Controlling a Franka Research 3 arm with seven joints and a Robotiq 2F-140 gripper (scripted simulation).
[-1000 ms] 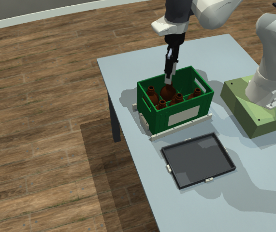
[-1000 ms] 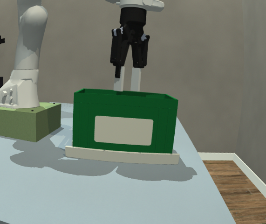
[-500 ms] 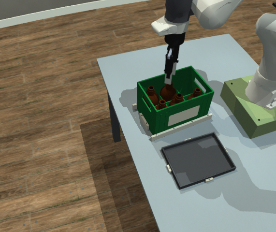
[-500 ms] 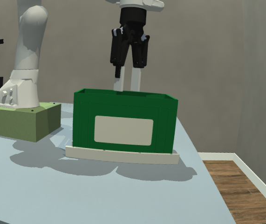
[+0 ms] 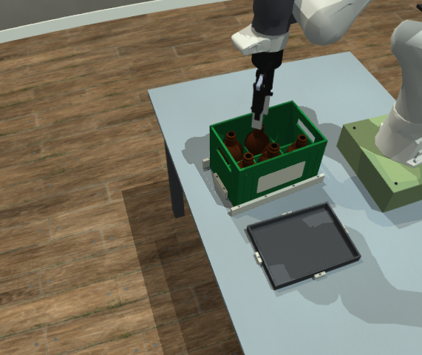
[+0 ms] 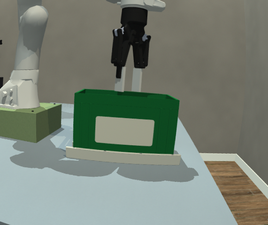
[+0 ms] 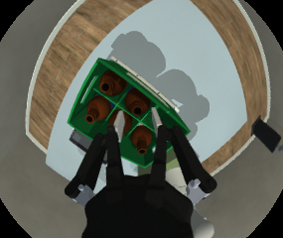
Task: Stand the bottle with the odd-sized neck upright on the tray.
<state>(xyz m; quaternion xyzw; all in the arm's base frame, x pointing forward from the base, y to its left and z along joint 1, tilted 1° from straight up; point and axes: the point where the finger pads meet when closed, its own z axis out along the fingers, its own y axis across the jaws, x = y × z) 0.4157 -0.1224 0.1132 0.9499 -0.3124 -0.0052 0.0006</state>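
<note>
Right now the bottle is 130 mm below my hand. Round my hand: dark tray: 310 mm to the left, 200 mm below, 30 mm behind; green crate: 130 mm below, 40 mm to the left, 10 mm behind.
</note>
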